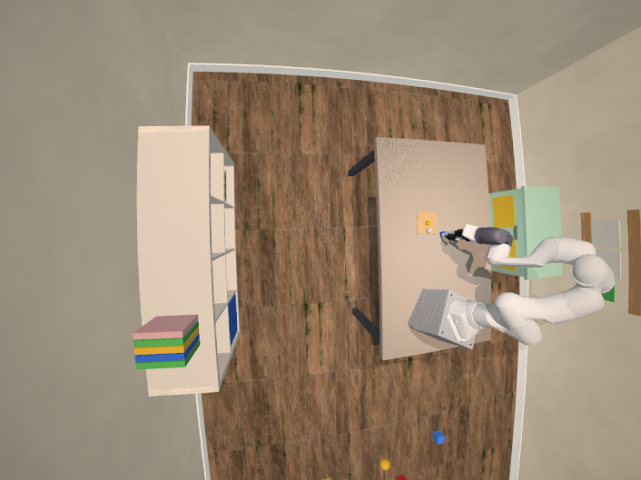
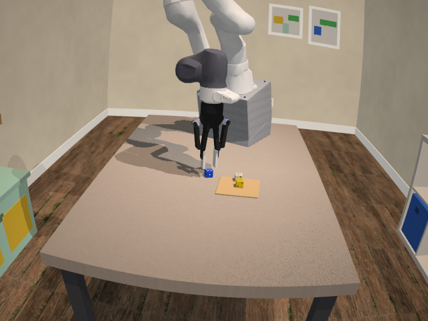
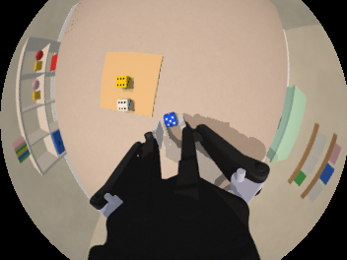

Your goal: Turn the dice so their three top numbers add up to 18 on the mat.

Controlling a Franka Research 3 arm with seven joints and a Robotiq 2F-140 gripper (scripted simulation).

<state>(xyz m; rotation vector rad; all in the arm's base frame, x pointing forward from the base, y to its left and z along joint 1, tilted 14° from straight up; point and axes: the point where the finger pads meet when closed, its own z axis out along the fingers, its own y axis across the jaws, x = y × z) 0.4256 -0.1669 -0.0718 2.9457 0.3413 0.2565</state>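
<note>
My gripper is now 5 cm above the blue die. Round my hand: white die: 10 cm to the left, 5 cm below, 5 cm ahead; then yellow die: 9 cm to the left, 9 cm ahead, 5 cm below; then mat: 9 cm to the left, 9 cm ahead, 6 cm below.
</note>
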